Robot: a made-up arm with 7 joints. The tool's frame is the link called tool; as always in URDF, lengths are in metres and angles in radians. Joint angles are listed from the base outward. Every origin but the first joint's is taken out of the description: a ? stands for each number. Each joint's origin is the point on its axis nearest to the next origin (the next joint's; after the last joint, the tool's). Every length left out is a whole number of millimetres.
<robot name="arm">
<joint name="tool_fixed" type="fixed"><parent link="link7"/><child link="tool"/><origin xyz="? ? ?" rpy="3.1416 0 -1.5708"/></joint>
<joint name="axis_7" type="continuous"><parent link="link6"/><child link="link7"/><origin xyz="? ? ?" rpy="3.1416 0 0"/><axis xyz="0 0 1"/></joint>
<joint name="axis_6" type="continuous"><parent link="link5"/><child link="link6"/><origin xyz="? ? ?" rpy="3.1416 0 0"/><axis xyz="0 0 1"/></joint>
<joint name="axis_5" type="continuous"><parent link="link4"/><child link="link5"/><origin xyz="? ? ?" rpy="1.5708 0 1.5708"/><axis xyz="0 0 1"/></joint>
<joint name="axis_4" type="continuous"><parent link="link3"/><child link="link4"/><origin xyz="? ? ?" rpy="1.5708 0 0"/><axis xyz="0 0 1"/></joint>
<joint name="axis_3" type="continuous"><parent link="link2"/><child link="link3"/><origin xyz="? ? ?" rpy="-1.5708 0 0"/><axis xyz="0 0 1"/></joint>
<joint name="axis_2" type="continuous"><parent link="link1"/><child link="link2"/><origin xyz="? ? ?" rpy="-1.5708 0 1.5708"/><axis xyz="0 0 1"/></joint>
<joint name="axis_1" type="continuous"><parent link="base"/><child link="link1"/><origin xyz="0 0.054 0.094" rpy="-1.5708 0 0"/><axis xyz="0 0 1"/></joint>
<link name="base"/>
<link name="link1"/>
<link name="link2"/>
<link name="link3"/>
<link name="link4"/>
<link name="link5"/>
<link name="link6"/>
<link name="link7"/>
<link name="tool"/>
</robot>
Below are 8 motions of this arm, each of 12 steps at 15 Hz.
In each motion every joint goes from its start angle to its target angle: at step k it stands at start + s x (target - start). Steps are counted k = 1, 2, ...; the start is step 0. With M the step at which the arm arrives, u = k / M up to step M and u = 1 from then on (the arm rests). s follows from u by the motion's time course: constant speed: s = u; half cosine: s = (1 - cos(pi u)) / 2; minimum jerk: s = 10 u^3 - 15 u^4 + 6 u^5.
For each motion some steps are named. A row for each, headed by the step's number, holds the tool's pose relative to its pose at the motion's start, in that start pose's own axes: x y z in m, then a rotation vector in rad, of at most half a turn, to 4 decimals.
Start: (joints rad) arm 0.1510 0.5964 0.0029 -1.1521 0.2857 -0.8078 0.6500
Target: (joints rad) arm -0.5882 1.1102 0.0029 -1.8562 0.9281 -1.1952 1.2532
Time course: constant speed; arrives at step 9
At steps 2, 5, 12:
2: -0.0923 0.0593 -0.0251 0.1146 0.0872 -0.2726
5: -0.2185 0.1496 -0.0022 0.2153 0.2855 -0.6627
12: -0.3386 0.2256 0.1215 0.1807 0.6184 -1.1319

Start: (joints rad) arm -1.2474 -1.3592 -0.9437 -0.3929 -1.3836 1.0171 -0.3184
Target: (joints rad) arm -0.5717 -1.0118 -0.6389 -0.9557 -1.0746 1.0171 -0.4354
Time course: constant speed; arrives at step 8
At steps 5, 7, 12:
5: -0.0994 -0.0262 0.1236 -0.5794 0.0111 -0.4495
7: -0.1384 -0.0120 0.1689 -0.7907 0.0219 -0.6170
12: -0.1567 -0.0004 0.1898 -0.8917 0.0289 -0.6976

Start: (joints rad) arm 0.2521 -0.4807 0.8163 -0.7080 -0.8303 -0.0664 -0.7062
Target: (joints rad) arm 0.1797 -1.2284 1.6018 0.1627 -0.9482 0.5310 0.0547
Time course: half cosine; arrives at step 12
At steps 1, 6, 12:
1: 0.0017 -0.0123 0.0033 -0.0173 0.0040 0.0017
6: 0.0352 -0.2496 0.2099 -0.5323 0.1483 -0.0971
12: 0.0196 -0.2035 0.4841 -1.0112 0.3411 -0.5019

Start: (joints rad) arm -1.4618 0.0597 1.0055 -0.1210 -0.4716 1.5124 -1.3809
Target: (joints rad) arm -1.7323 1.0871 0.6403 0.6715 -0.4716 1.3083 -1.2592
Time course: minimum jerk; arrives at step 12
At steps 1, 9, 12:
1: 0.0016 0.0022 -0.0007 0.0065 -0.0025 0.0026
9: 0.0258 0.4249 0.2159 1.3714 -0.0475 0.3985
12: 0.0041 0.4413 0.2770 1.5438 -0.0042 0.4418

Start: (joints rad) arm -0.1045 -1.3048 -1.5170 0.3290 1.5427 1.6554 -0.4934
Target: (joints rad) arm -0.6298 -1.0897 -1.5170 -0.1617 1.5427 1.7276 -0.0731
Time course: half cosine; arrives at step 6
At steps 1, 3, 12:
1: 0.0026 -0.0025 -0.0091 -0.0043 -0.0033 -0.0382
3: 0.0237 -0.0290 -0.0648 -0.0392 -0.0487 -0.2820
12: 0.0554 -0.0810 -0.1167 -0.0854 -0.1545 -0.5440

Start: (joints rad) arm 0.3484 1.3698 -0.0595 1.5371 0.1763 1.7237 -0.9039
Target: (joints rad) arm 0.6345 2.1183 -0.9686 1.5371 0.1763 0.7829 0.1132
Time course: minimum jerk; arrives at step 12
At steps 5, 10, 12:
5: -0.0631 0.1678 -0.0106 0.1161 0.2522 -0.3529
10: -0.1788 0.4457 0.1519 0.0784 0.8054 -1.0070
12: -0.1819 0.4584 0.1673 0.0656 0.8395 -1.0439

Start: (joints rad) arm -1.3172 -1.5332 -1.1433 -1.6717 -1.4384 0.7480 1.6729
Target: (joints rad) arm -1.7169 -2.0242 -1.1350 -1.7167 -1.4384 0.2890 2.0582
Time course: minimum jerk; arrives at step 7
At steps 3, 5, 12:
3: -0.1697 0.0041 -0.0369 0.0389 0.2250 -0.3385
5: -0.4060 0.0345 -0.0120 -0.0189 0.5331 -0.8195
12: -0.4733 0.0498 0.0112 -0.0605 0.6231 -0.9669

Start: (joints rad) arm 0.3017 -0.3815 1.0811 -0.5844 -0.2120 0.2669 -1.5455
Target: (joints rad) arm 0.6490 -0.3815 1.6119 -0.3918 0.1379 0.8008 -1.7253
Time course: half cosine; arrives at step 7
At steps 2, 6, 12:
2: -0.0127 -0.0278 0.0020 -0.0069 0.0696 0.0808
6: -0.0546 -0.1381 0.0046 0.0245 0.3572 0.4104
12: -0.0569 -0.1451 0.0043 0.0297 0.3758 0.4319

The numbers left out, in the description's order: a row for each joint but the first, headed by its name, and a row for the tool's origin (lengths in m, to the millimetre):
tool: 0.072 0.075 0
axis_7: 0.237 -0.116 0
axis_6: -0.037 0.334 0
axis_5: 0.33 -0.11 0
axis_4: 0.089 0.141 0
axis_3: 0.037 -0.119 0
axis_2: 0.047 -0.152 0

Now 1 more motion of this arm.
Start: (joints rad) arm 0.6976 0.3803 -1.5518 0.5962 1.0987 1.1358 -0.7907
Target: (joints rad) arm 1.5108 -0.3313 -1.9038 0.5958 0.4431 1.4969 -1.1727
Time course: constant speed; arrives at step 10
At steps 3, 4, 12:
3: -0.1006 -0.0364 0.0306 0.1057 0.1492 0.7839
4: -0.1217 -0.0457 0.0418 0.1630 0.1876 1.0442
12: -0.2382 -0.0310 0.1279 0.7348 0.1955 2.5607

